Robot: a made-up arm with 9 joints. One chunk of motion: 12 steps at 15 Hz.
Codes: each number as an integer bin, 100 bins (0 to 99) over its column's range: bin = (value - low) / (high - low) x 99, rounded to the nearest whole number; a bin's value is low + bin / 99 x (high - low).
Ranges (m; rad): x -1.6..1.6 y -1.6..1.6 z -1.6..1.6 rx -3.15..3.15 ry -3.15..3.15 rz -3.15..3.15
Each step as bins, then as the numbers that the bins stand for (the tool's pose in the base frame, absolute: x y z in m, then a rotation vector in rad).
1 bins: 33 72 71 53 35 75
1 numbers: -0.5333 0.7273 0.6949 0.2227 -0.9227 1.6227
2 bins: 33 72 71 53 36 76
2 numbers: -0.5333 0.7273 0.6949 0.2227 -0.8591 1.6864
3 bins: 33 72 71 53 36 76
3 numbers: -0.5333 0.7273 0.6949 0.2227 -0.8591 1.6864
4 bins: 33 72 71 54 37 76
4 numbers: -0.5333 0.7273 0.6949 0.2864 -0.7955 1.6864
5 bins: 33 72 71 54 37 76
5 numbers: -0.5333 0.7273 0.6949 0.2864 -0.7955 1.6864
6 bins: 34 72 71 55 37 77
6 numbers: -0.5010 0.7273 0.6949 0.3500 -0.7955 1.7500
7 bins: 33 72 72 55 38 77
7 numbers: -0.5333 0.7273 0.7273 0.3500 -0.7318 1.7500
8 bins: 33 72 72 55 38 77
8 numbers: -0.5333 0.7273 0.7273 0.3500 -0.7318 1.7500
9 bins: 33 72 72 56 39 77
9 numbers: -0.5333 0.7273 0.7273 0.4136 -0.6682 1.7500
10 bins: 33 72 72 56 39 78
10 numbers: -0.5333 0.7273 0.7273 0.4136 -0.6682 1.8136
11 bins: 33 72 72 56 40 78
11 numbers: -0.5333 0.7273 0.7273 0.4136 -0.6045 1.8136
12 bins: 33 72 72 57 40 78
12 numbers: -0.5333 0.7273 0.7273 0.4773 -0.6045 1.8136
